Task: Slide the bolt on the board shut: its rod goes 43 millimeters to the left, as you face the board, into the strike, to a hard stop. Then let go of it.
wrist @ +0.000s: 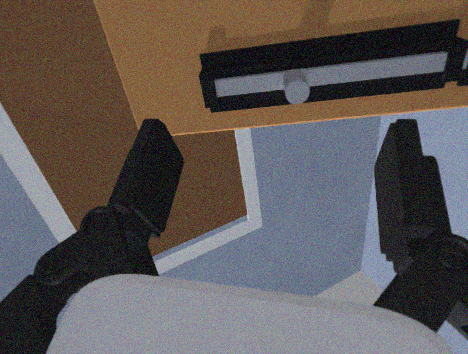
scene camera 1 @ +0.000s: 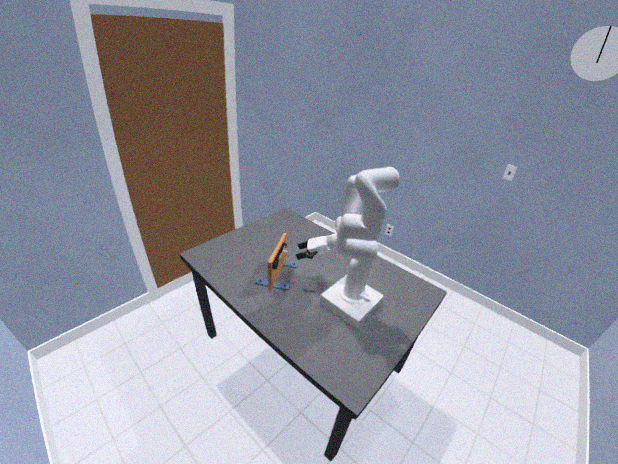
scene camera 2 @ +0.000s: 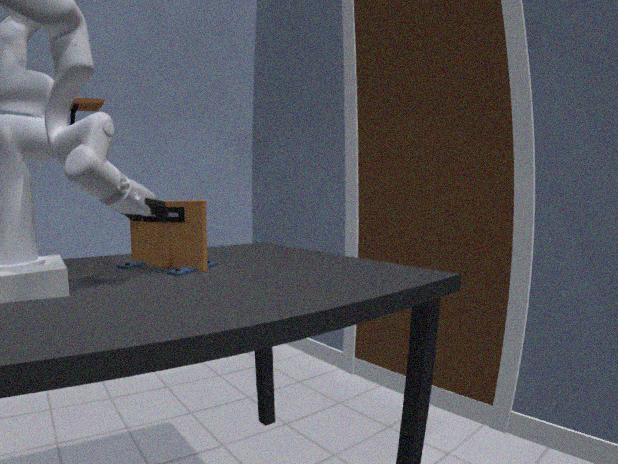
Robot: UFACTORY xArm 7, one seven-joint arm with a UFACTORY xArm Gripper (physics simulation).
I see my gripper, a bolt and an orange board.
